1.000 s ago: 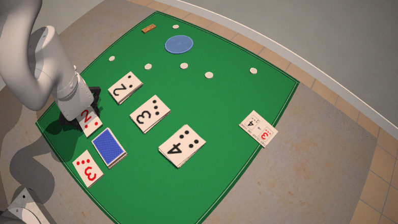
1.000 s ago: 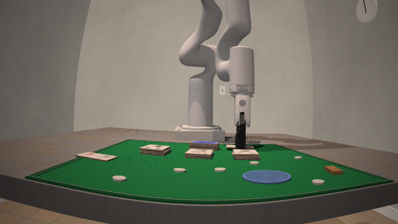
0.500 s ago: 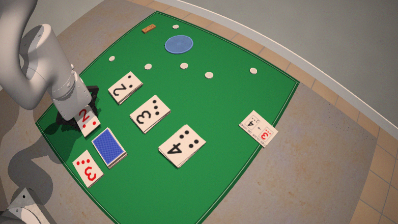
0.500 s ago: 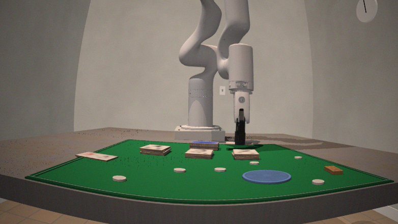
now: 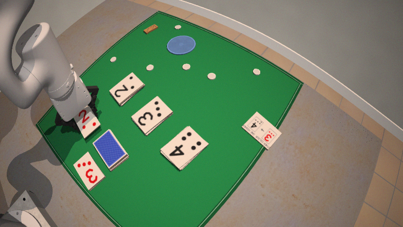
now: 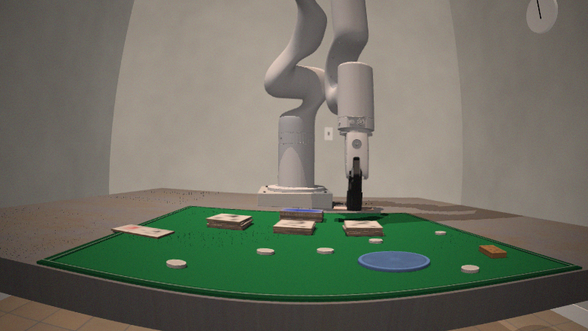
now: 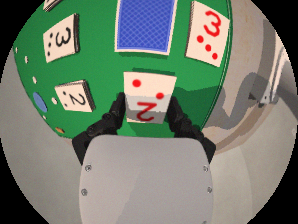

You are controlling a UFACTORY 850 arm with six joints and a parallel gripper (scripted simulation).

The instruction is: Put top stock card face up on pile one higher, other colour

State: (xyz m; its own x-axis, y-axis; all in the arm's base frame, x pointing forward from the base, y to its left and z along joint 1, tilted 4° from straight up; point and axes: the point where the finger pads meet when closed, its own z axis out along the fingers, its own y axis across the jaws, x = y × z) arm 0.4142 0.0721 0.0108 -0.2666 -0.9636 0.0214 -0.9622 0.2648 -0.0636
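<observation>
Right now the green card cloth is 16 cm ahead of my hand, 12 cm to the right of it and 5 cm below it. Round my hand: card (1 cm below).
</observation>
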